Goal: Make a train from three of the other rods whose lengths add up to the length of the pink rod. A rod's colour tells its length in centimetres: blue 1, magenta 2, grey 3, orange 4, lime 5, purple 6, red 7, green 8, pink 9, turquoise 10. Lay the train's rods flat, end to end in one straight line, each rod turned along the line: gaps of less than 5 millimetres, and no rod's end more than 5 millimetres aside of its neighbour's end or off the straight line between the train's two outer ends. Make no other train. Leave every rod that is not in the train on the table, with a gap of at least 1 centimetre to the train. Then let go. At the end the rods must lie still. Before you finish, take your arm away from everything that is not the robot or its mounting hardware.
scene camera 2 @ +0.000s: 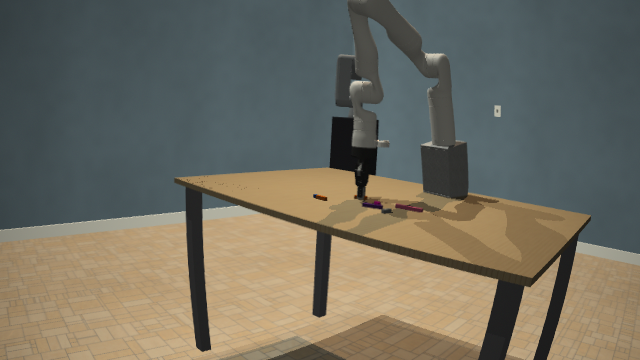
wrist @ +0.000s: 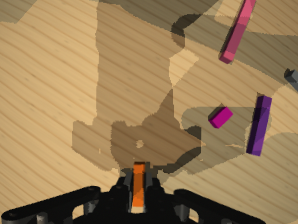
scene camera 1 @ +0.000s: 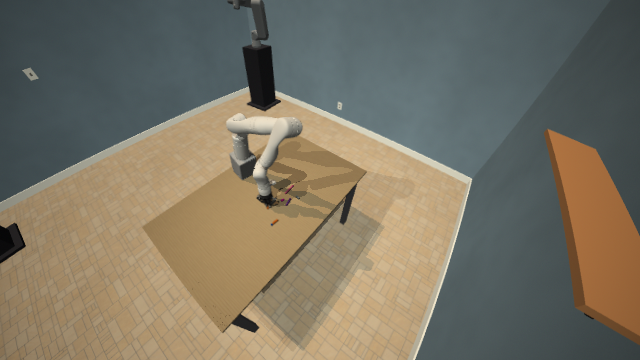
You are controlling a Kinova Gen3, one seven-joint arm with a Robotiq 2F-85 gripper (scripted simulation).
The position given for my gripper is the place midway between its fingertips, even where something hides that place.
Note:
I see my gripper (wrist: 139, 182) and a purple rod (wrist: 263, 105).

